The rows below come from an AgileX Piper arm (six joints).
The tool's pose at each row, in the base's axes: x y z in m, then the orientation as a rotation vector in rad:
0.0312 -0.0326 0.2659 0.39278 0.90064 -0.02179
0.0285 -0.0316 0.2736 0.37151 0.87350 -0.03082
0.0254 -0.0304 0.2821 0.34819 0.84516 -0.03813
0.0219 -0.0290 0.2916 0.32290 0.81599 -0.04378
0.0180 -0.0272 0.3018 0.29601 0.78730 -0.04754
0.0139 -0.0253 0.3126 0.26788 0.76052 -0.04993
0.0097 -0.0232 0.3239 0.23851 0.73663 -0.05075
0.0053 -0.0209 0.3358 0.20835 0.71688 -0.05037
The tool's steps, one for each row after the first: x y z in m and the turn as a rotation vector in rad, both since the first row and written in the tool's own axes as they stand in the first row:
-0.0074 0.0029 0.0019 -0.01602 -0.02947 -0.01148
-0.0157 0.0062 0.0038 -0.03462 -0.05991 -0.02220
-0.0250 0.0100 0.0060 -0.05569 -0.09096 -0.03225
-0.0350 0.0142 0.0081 -0.07897 -0.12125 -0.04150
-0.0456 0.0187 0.0103 -0.10389 -0.14944 -0.05051
-0.0565 0.0236 0.0127 -0.13047 -0.17453 -0.05928
-0.0681 0.0288 0.0151 -0.15813 -0.19530 -0.06815

